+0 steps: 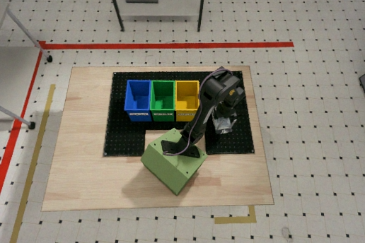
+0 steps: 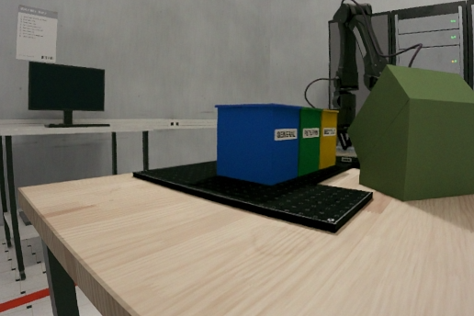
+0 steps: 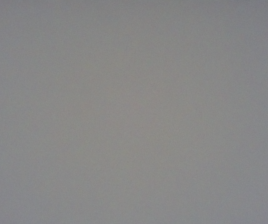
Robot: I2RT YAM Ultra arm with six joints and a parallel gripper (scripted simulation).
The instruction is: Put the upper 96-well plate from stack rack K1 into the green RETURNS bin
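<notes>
My gripper is now 120 mm short of the yellow bin, 180 mm to the right of it and 40 mm below it. The rest, counted from my hand: green returns bin (160 mm ahead, 310 mm to the left, 40 mm above); clear 96-well plate (10 mm below); blue bin (190 mm ahead, 440 mm to the left, 40 mm above).
</notes>
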